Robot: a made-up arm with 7 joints. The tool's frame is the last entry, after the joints. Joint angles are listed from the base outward. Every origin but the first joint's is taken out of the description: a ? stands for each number. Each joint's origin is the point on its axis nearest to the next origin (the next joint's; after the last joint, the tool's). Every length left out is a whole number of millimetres.
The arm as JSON. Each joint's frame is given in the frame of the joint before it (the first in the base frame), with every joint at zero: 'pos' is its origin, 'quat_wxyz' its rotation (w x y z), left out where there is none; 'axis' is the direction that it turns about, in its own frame. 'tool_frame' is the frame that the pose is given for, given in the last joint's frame.
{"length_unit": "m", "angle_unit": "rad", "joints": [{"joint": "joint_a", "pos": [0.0, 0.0, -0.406], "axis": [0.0, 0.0, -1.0]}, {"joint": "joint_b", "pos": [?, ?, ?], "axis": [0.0, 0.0, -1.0]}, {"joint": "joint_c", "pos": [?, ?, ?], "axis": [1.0, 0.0, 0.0]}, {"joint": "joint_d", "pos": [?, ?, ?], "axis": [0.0, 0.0, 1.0]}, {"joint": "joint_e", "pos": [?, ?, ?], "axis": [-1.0, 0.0, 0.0]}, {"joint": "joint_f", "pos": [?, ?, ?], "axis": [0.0, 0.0, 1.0]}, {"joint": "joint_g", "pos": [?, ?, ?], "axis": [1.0, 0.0, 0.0]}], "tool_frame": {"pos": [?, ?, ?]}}
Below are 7 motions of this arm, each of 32 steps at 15 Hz.
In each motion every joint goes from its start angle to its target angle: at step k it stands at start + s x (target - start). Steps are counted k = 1, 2, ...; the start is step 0. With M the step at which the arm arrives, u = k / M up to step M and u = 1 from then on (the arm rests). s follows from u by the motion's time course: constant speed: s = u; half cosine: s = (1 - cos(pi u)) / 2; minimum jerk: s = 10 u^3 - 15 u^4 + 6 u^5.
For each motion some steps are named. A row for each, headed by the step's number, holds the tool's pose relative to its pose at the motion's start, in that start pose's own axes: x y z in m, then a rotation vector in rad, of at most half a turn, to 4 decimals.
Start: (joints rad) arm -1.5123 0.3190 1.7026 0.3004 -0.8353 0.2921 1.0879
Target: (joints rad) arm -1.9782 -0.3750 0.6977 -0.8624 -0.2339 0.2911 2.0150
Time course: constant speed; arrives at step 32
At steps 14, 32:
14: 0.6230 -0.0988 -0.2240 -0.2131 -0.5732 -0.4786
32: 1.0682 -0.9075 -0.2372 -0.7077 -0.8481 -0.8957

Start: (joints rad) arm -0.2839 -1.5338 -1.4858 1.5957 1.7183 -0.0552 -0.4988
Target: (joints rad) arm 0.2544 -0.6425 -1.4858 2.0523 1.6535 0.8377 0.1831
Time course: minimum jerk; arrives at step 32
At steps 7, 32:
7: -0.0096 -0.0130 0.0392 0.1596 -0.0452 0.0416
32: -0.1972 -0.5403 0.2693 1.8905 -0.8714 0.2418

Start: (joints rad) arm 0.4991 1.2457 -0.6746 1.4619 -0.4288 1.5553 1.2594
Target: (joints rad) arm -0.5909 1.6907 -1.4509 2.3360 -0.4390 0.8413 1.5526
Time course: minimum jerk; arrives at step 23
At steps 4, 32:
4: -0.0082 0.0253 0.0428 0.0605 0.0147 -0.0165
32: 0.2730 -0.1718 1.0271 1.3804 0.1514 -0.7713

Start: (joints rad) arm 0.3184 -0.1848 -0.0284 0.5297 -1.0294 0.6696 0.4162
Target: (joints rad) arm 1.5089 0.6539 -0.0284 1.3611 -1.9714 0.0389 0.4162
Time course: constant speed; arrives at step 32
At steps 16, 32:
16: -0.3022 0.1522 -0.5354 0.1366 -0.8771 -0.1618
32: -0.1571 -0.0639 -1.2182 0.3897 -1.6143 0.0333

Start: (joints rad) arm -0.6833 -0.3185 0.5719 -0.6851 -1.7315 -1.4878 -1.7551
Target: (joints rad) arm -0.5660 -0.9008 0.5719 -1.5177 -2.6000 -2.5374 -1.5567
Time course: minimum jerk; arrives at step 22
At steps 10, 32:
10: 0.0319 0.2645 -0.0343 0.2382 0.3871 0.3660
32: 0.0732 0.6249 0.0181 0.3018 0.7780 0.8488

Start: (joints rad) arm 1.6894 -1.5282 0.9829 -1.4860 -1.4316 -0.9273 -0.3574
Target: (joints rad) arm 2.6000 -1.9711 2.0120 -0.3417 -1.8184 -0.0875 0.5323
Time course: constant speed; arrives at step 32
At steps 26, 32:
26: 0.6309 -0.0540 -0.0081 1.0610 1.3069 0.0299
32: 0.7591 -0.1105 -0.1606 1.4150 1.6417 -0.1136

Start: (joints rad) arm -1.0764 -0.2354 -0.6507 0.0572 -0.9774 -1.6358 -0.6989
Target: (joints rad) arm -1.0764 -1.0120 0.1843 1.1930 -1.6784 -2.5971 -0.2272
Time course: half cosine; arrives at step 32
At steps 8, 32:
8: 0.1498 0.1508 0.0904 -0.1404 0.1085 0.1654
32: 0.0614 1.4507 0.1928 -1.3974 -0.2157 0.4566

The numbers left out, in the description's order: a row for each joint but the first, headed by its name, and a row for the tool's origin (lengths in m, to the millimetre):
joint_b: 0.033 0.044 0.0
joint_c: 0.049 -0.274 0.0
joint_d: 0.0 -0.313 0.104
joint_e: -0.366 -0.116 0.0
joint_f: 0.0 0.044 0.416
joint_g: 0.238 0.056 0.0
tool: 0.0 0.114 -0.104

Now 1 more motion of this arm.
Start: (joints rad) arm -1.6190 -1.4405 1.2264 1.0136 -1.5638 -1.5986 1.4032
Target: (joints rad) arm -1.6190 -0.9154 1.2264 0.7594 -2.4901 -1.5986 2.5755
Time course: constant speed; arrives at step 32
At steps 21, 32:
21: 0.2375 -0.3039 0.1799 0.9598 0.1951 -0.4120
32: 0.3884 -0.5054 0.1569 1.3501 0.2360 -0.7280

